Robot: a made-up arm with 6 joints. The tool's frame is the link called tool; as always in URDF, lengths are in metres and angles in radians. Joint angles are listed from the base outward.
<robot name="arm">
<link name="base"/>
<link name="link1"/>
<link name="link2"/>
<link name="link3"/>
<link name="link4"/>
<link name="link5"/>
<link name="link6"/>
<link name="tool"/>
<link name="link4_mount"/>
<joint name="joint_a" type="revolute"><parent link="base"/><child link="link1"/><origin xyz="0 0 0.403" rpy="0 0 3.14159"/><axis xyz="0 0 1"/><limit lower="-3.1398" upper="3.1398"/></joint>
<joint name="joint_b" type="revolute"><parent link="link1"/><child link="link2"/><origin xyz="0 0 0" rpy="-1.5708 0 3.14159"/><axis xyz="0 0 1"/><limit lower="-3.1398" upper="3.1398"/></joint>
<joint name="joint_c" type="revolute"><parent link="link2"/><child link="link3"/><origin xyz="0 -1.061 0" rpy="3.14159 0 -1.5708"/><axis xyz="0 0 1"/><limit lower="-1.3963" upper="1.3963"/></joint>
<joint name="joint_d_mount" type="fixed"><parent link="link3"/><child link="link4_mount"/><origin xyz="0 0 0" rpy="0 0 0"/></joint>
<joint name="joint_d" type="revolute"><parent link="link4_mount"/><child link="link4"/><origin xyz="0 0 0" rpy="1.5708 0 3.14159"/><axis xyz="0 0 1"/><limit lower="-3.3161" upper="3.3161"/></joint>
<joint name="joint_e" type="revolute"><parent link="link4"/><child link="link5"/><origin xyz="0 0 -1.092" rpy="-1.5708 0 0"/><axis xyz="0 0 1"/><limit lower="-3.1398" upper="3.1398"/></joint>
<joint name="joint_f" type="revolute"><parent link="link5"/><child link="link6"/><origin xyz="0 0 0.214" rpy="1.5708 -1.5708 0"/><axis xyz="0 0 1"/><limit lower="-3.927" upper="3.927"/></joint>
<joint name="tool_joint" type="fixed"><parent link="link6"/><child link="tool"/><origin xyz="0 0 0" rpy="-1.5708 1.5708 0"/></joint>
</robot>
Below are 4 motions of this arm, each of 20 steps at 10 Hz.
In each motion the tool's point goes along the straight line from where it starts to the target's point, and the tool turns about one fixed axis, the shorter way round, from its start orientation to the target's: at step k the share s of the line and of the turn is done. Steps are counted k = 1, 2, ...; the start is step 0. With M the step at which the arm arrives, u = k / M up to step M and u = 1 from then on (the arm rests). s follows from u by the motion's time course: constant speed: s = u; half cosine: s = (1 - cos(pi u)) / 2; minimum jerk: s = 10 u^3 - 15 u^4 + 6 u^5.
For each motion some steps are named. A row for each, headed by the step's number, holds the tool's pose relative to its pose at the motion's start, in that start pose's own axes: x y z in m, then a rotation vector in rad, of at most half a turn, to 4 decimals.
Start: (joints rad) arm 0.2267 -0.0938 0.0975 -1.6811 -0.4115 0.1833
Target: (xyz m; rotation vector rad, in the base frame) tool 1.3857 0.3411 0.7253 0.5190 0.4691 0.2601
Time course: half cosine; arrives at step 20
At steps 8, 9, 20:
8: 0.0720 -0.2813 0.0145 -0.2617 0.0327 -0.2251
9: 0.0879 -0.3435 0.0177 -0.3195 0.0399 -0.2748
20: 0.2084 -0.8143 0.0419 -0.7575 0.0945 -0.6516

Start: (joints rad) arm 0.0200 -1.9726 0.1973 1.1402 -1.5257 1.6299
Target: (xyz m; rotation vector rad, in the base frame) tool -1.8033 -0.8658 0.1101 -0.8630 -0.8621 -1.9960
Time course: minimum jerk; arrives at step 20
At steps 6, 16, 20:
6: 0.0763 0.0942 -0.1093 0.1047 -0.0368 -0.1882
16: 0.4409 0.5442 -0.6312 0.6048 -0.2124 -1.0870
20: 0.4680 0.5777 -0.6700 0.6420 -0.2255 -1.1539

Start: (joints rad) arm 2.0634 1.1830 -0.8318 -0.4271 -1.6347 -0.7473
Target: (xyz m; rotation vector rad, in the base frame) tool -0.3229 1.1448 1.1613 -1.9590 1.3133 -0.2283
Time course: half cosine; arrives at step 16
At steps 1, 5, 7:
1: -0.0002 -0.0099 -0.0104 -0.0012 -0.0080 0.0020
5: -0.0041 -0.2286 -0.2413 -0.0272 -0.1842 0.0469
7: -0.0075 -0.4139 -0.4371 -0.0493 -0.3337 0.0849

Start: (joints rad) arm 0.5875 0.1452 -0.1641 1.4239 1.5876 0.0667
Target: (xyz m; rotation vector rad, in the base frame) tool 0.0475 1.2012 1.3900 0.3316 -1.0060 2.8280
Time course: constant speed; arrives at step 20
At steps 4, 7, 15, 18, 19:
4: 0.1976 0.0427 0.1092 0.1574 -0.1753 0.0888
7: 0.3458 0.0748 0.1912 0.2754 -0.3068 0.1554
15: 0.7409 0.1602 0.4096 0.5901 -0.6574 0.3330
18: 0.8891 0.1922 0.4916 0.7082 -0.7889 0.3996
19: 0.9385 0.2029 0.5189 0.7475 -0.8328 0.4218

